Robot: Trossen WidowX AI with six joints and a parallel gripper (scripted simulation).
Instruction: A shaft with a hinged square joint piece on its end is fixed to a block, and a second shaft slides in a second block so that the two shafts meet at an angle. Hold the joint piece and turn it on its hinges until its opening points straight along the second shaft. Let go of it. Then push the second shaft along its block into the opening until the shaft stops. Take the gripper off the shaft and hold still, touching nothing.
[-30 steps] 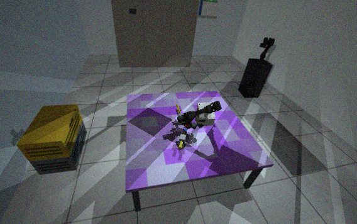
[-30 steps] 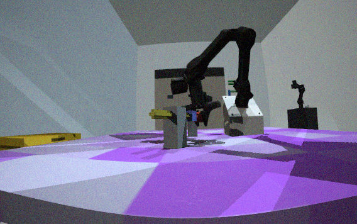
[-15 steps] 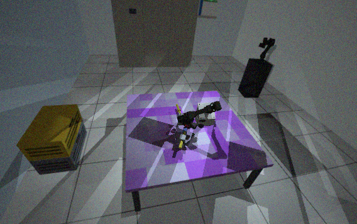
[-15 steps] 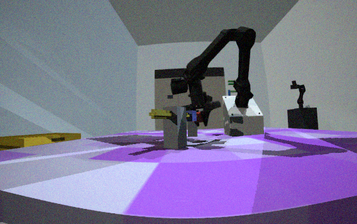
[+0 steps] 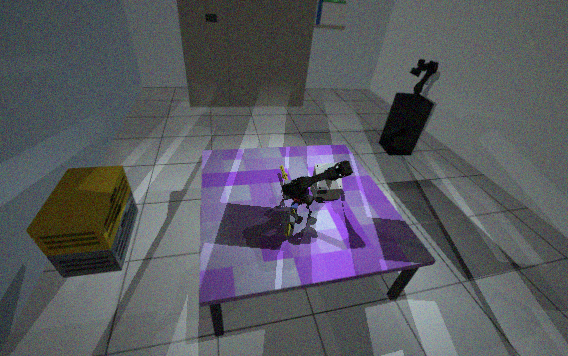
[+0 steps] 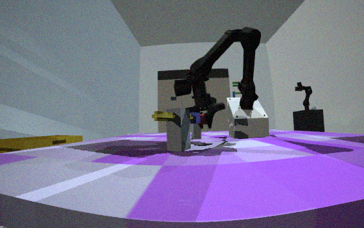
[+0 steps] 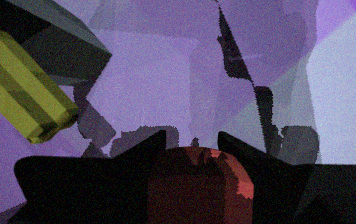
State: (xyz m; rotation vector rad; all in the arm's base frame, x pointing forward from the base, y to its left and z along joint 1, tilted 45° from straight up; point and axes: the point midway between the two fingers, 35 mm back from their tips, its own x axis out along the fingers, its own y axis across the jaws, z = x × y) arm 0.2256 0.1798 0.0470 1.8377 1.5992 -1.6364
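My gripper tip is now 4 cm below the red joint piece, 2 cm to the right of it and 1 cm short of it.
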